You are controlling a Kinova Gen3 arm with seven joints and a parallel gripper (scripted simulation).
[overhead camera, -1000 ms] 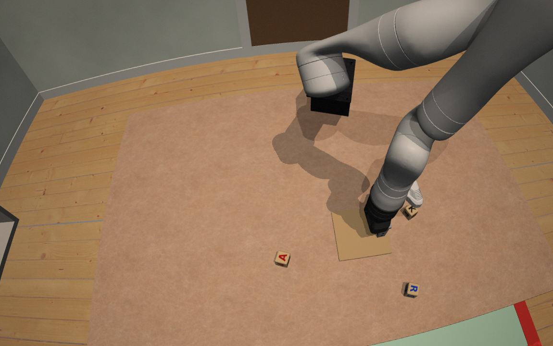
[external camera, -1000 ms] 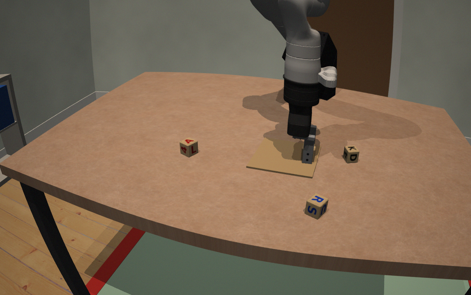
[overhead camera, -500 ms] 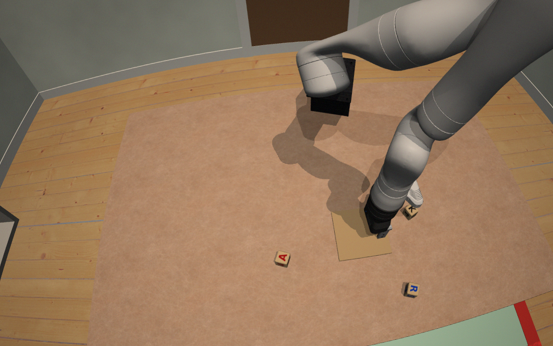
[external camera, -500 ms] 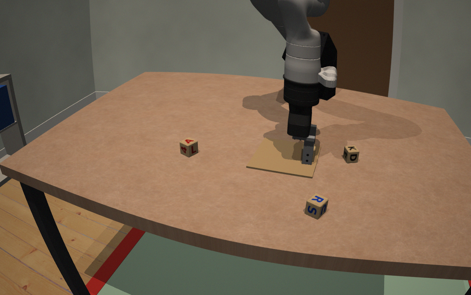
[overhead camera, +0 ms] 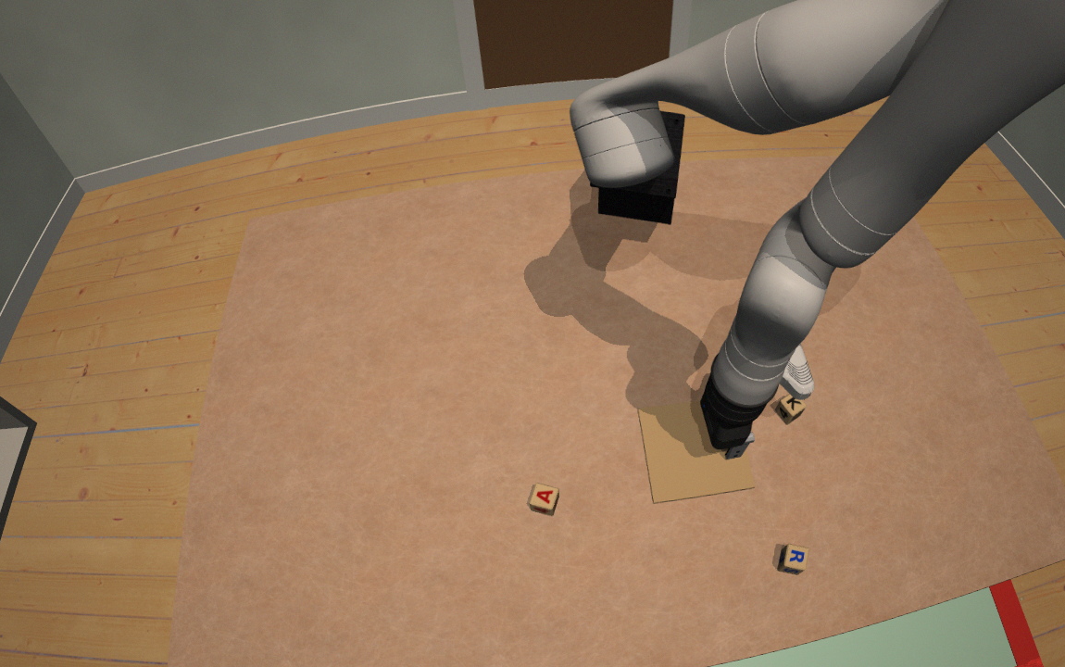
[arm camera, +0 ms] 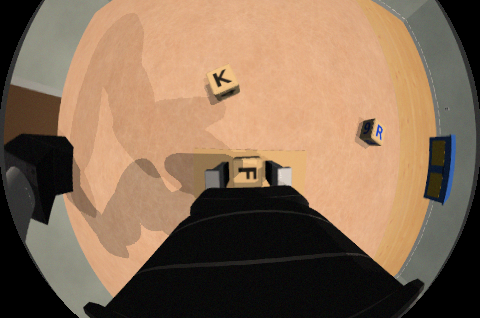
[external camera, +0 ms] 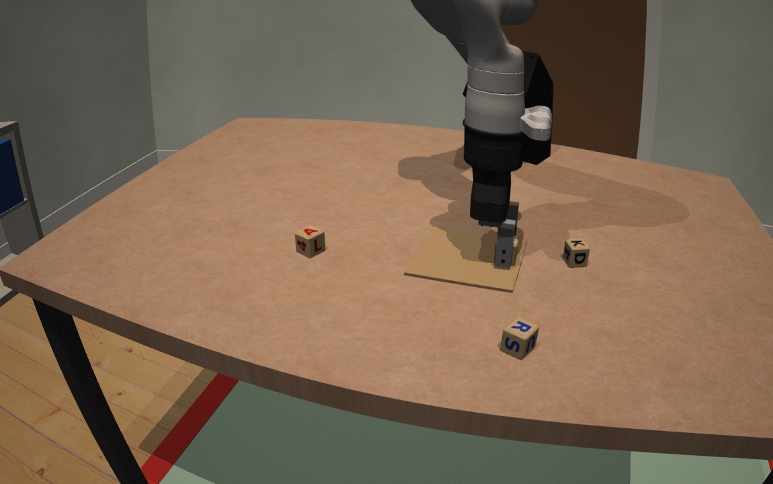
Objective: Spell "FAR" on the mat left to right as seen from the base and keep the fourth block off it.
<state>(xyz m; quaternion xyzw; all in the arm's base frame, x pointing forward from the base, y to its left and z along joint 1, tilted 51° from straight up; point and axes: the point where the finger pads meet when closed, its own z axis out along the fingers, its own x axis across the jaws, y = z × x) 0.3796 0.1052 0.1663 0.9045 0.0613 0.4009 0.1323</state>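
My gripper is now 1 cm above the F block. Round my hand: R block 18 cm ahead, 4 cm to the left, 1 cm below; then tan mat 5 cm to the right, 2 cm below; then K block 3 cm behind, 10 cm to the left, 1 cm below.
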